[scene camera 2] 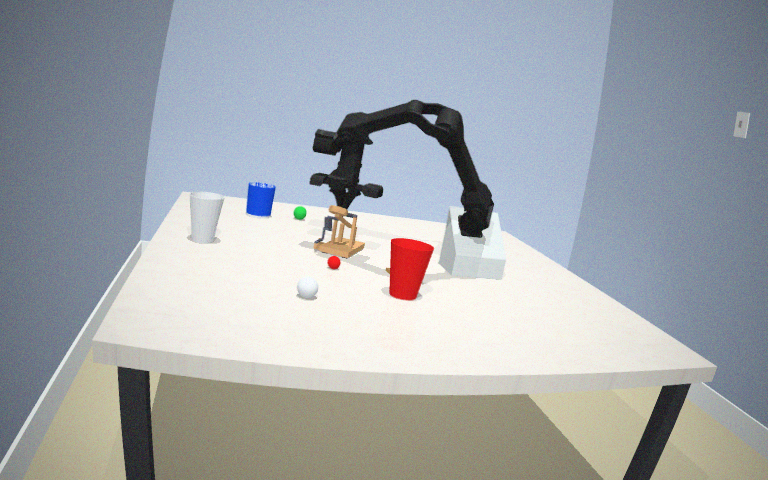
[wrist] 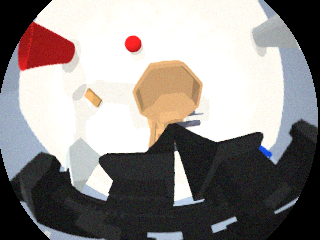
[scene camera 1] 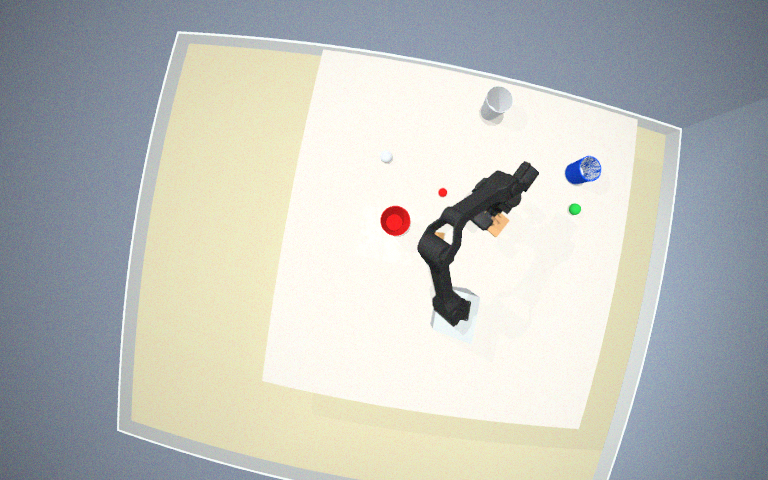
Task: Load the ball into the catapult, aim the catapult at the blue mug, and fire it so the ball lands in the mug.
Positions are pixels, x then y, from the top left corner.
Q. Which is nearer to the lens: the blue mug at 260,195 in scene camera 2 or the red cup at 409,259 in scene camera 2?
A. The red cup.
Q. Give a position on a blue mug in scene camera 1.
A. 588,168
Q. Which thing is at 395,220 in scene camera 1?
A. A red cup.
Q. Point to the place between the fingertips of the gripper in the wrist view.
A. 172,126
